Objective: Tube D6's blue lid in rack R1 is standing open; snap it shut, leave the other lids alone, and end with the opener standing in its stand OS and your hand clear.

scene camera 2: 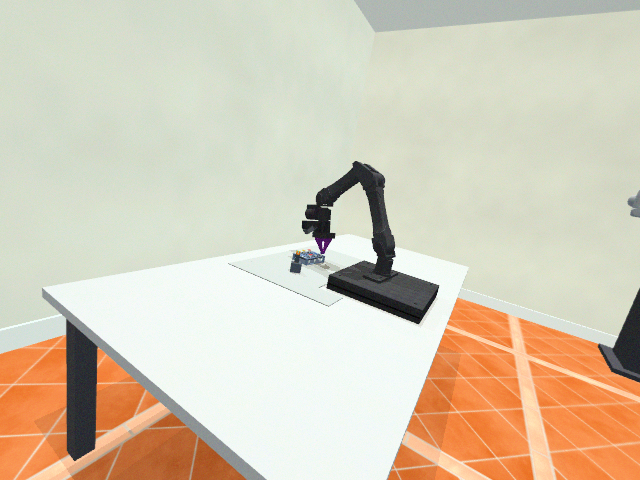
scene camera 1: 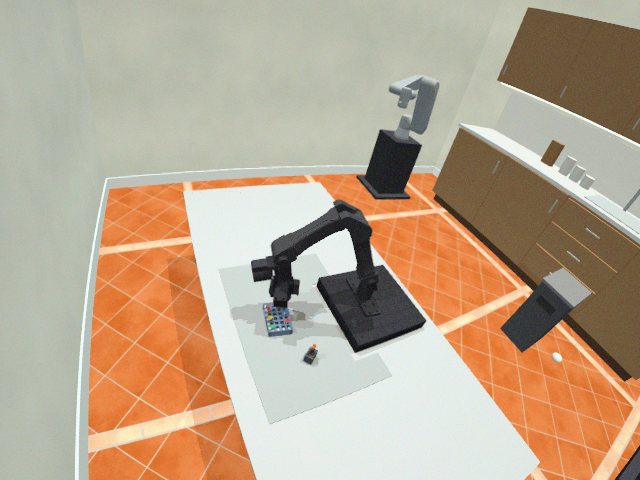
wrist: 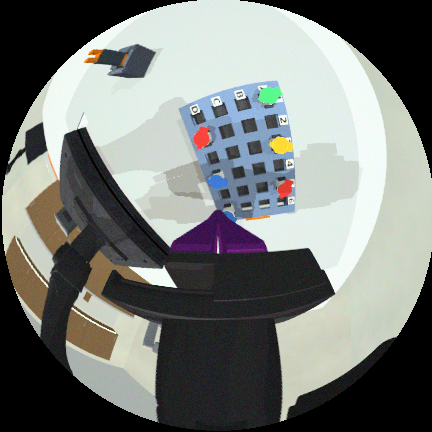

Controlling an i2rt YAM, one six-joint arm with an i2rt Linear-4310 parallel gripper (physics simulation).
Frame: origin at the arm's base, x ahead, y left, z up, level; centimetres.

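Seen in the pictures: gripper, fingertip midpoint: (scene camera 2: 322, 253) (wrist: 217, 214); arm's base, origin of the base link: (scene camera 2: 381, 275) (scene camera 1: 362, 296) (wrist: 97, 231).
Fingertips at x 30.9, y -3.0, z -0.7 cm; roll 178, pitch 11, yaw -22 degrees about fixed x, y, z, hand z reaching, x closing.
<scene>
Pixels of each thing's top centre, then the offset from my fingertips to it. Level surfaces: height alone.
- Rack R1, middle of its top: (wrist: 247, 169) (scene camera 1: 278, 312) (scene camera 2: 310, 251) dz +0.4, dx +4.2, dy +3.8 cm
- opener, middle of its top: (scene camera 1: 314, 345) dz +4.4, dx -2.5, dy +21.6 cm
- grey mat, its level: dz -4.1 cm
Rack R1 (scene camera 1: 279, 333) (scene camera 2: 310, 262) (wrist: 252, 90) is a blue block with a grid of holes and letter and number labels. In the wrist view, D6's blue lid (wrist: 230, 216) is at the rack's near corner, partly hidden by my fingertips; a pale tube part shows beside it, and I cannot tell whether it is open. My gripper (scene camera 2: 323, 252) (wrist: 217, 214) is shut and empty, pointing down at that corner; whether it touches the lid is unclear. The opener (scene camera 1: 313, 347) (wrist: 109, 57), dark with an orange fork, stands in its dark stand OS (scene camera 1: 309, 358) (wrist: 140, 60).
Other lids in the wrist view are blue (wrist: 217, 181) at D4, red (wrist: 201, 138) at D2, green (wrist: 269, 95) at A1, yellow (wrist: 281, 145) at A3 and red (wrist: 285, 188) at A5. The arm's black base (scene camera 1: 398, 310) (scene camera 2: 361, 289) stands beside the grey mat (scene camera 1: 289, 397).
</scene>
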